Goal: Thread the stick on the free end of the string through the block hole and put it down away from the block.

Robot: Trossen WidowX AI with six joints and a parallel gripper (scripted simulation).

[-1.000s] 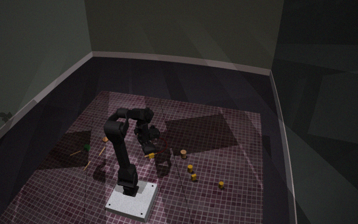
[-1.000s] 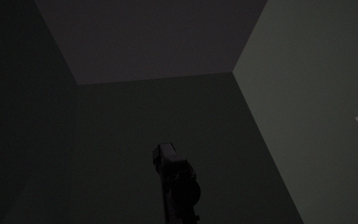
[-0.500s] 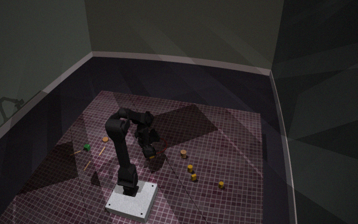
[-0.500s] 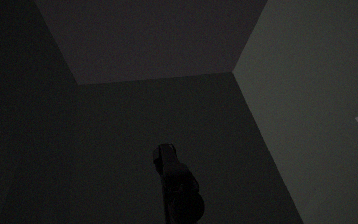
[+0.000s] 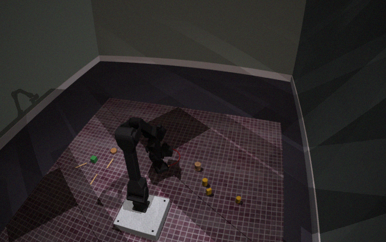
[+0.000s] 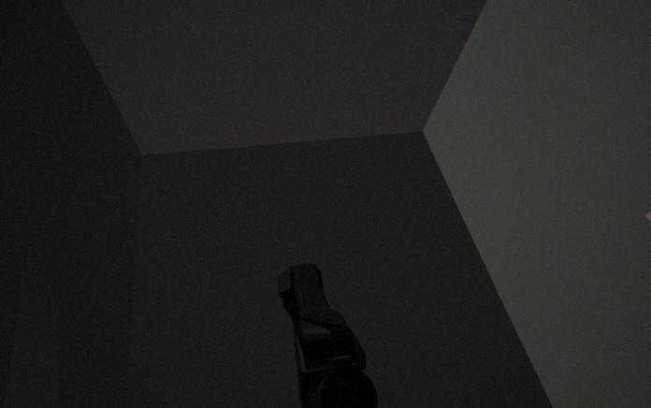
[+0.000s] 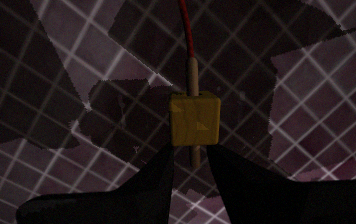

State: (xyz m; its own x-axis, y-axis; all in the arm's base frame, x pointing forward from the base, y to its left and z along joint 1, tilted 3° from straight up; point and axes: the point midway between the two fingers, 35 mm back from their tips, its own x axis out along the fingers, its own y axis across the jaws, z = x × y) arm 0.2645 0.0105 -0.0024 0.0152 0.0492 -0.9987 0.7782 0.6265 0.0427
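Now: gripper tip 20 mm short of the yellow wooden block and 20 mm to the left of it. From my gripper tip the other things lie so: round wooden button: 180 mm ahead, 100 mm to the left; then thin wooden stick: 20 mm ahead, 30 mm to the right; then wooden cylinder: 60 mm ahead, 200 mm to the right, 10 mm above.
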